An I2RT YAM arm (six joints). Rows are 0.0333 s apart.
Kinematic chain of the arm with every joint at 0, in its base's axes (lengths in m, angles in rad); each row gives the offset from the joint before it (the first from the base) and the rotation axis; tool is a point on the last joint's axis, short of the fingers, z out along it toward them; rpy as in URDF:
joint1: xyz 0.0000 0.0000 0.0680 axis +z
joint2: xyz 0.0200 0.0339 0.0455 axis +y
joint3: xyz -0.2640 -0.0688 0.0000 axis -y
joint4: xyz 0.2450 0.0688 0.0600 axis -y
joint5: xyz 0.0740 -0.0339 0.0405 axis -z
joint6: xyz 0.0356 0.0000 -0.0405 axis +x
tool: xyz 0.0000 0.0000 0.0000 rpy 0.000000 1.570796 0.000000
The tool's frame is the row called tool.
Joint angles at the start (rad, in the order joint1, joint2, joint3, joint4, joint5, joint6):
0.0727 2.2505 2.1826 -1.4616 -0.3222 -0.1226
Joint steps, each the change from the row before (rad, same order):
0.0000 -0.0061 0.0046 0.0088 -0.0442 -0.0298
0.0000 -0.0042 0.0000 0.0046 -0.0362 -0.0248
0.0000 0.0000 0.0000 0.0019 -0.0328 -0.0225
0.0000 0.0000 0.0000 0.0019 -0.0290 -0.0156
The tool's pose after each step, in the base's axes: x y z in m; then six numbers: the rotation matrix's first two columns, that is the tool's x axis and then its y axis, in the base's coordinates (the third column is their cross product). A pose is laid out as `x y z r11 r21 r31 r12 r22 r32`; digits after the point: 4 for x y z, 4 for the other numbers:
0.4371 0.0446 0.2587 -0.9704 -0.2128 -0.1143 -0.2396 0.9078 0.3442
0.4369 0.0458 0.2610 -0.9628 -0.2327 -0.1374 -0.2679 0.8885 0.3725
0.4370 0.0469 0.2615 -0.9560 -0.2500 -0.1535 -0.2913 0.8698 0.3982
0.4371 0.0478 0.2619 -0.9508 -0.2608 -0.1671 -0.3079 0.8533 0.4207

